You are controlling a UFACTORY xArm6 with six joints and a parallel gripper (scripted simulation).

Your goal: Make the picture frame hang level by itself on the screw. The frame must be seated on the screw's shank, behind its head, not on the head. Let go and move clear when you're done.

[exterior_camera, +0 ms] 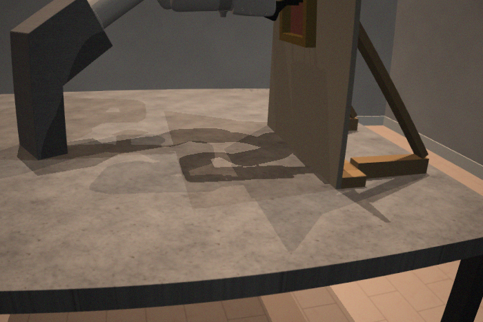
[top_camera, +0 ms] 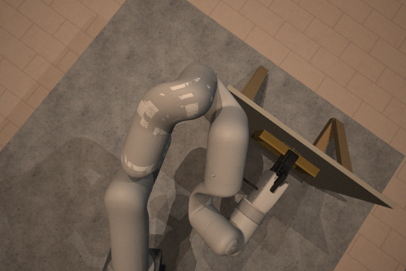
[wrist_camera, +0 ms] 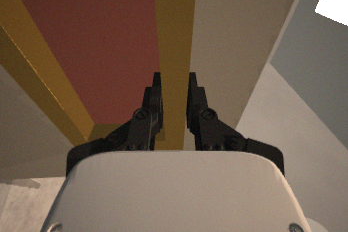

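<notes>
The picture frame lies 20 mm ahead of my hand, 20 mm to the left of it and 50 mm below it. From my hand the other things lie so: wall panel: 40 mm ahead, 20 mm to the left, 150 mm below.
</notes>
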